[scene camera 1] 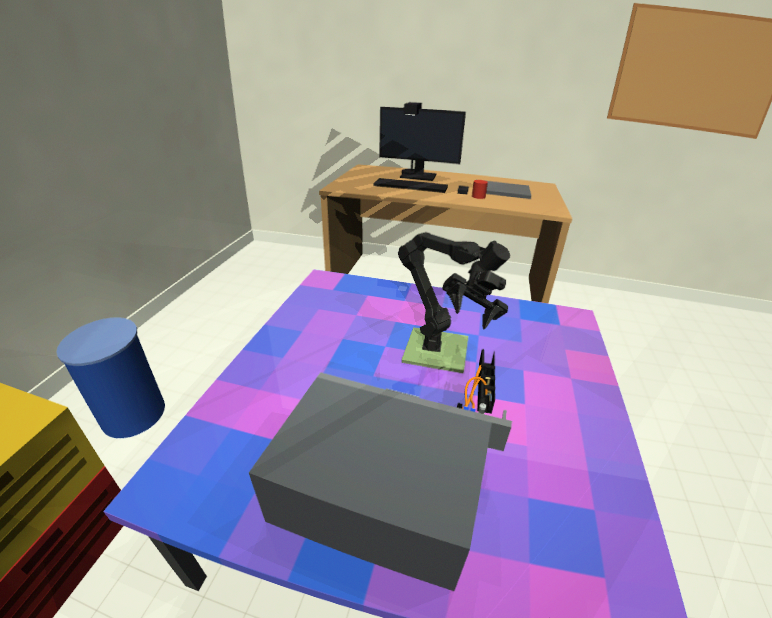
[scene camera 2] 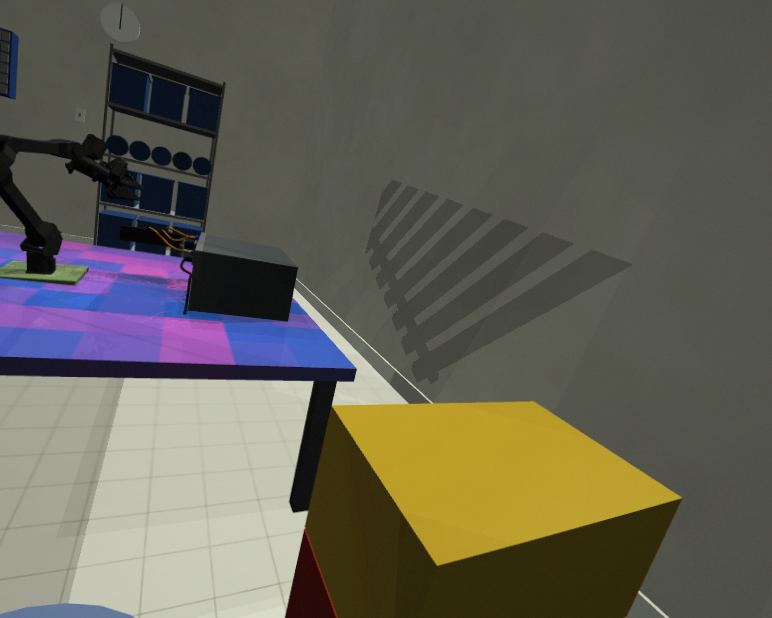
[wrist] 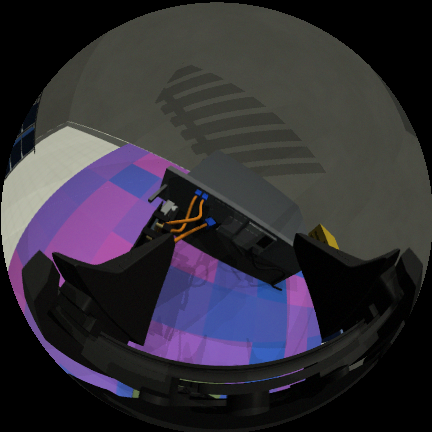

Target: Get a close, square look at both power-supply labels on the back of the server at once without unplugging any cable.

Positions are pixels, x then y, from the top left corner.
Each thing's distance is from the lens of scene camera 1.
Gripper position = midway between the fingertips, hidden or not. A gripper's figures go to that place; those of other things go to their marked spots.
my gripper [scene camera 1: 471,320]: 1.04 m
black unit [scene camera 1: 485,403]: 1.07 m
